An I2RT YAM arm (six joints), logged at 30 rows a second.
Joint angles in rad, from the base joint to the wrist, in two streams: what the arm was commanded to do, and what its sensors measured. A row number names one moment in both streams.
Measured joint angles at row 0:
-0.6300, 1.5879, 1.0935, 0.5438, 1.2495, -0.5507
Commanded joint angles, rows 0 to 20:
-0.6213, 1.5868, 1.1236, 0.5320, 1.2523, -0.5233
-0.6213, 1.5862, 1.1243, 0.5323, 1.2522, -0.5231
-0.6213, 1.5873, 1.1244, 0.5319, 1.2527, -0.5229
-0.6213, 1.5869, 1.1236, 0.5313, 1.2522, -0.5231
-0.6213, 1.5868, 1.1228, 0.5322, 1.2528, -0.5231
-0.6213, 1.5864, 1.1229, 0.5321, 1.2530, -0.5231
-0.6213, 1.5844, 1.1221, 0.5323, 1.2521, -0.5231
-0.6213, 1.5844, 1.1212, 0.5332, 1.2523, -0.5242
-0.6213, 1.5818, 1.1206, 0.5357, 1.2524, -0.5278
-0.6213, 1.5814, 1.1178, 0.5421, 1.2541, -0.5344
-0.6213, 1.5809, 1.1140, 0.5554, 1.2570, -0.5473
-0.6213, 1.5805, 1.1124, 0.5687, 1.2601, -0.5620
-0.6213, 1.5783, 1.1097, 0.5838, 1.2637, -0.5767
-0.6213, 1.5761, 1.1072, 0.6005, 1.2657, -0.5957
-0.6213, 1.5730, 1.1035, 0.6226, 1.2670, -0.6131
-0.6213, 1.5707, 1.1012, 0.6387, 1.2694, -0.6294
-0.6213, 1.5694, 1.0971, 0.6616, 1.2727, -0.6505
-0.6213, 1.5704, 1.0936, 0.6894, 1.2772, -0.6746
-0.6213, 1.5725, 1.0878, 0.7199, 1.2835, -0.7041
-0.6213, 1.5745, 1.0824, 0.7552, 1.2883, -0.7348
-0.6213, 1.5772, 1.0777, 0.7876, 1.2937, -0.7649
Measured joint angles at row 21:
-0.6216, 1.5879, 1.0931, 0.6159, 1.2594, -0.6395
